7 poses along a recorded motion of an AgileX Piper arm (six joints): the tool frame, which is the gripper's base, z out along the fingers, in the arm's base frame.
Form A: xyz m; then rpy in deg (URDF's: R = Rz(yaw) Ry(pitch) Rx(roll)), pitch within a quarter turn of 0, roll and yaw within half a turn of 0.
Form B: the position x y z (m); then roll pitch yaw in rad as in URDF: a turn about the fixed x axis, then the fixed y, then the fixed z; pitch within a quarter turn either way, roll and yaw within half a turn. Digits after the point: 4 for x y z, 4 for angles.
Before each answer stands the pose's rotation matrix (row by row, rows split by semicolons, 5 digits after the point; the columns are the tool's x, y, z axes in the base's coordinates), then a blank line. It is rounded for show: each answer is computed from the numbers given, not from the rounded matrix.
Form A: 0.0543 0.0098 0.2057 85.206 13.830 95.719
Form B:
-0.09676 -0.10689 0.98955; 0.96618 0.22869 0.11918; -0.23904 0.96761 0.08115

0.0543 0.0098 0.2057 1.4871 0.2414 1.6706
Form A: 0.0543 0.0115 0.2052 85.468 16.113 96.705
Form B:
-0.11217 -0.11078 0.98749; 0.95415 0.26555 0.13817; -0.27753 0.95771 0.07591

0.0543 0.0115 0.2052 1.4917 0.2812 1.6878
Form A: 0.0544 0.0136 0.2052 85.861 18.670 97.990
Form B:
-0.13169 -0.11586 0.98450; 0.93818 0.30615 0.16152; -0.32012 0.94491 0.06838

0.0544 0.0136 0.2052 1.4986 0.3259 1.7102
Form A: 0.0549 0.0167 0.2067 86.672 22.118 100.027
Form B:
-0.16130 -0.12261 0.97926; 0.91226 0.36003 0.19534; -0.37652 0.92485 0.05378

0.0549 0.0167 0.2067 1.5127 0.3860 1.7458
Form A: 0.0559 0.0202 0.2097 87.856 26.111 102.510
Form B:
-0.19450 -0.13179 0.97201; 0.87662 0.42126 0.23253; -0.44011 0.89731 0.03359

0.0559 0.0202 0.2097 1.5334 0.4557 1.7891
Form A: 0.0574 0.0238 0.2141 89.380 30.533 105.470
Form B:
-0.22975 -0.14593 0.96225; 0.83013 0.48671 0.27202; -0.50803 0.86129 0.00932

0.0574 0.0238 0.2141 1.5600 0.5329 1.8408
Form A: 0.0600 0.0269 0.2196 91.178 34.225 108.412
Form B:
-0.26115 -0.15810 0.95226; 0.78451 0.54003 0.30481; -0.56244 0.82666 -0.01700

0.0600 0.0269 0.2196 1.5914 0.5973 1.8921
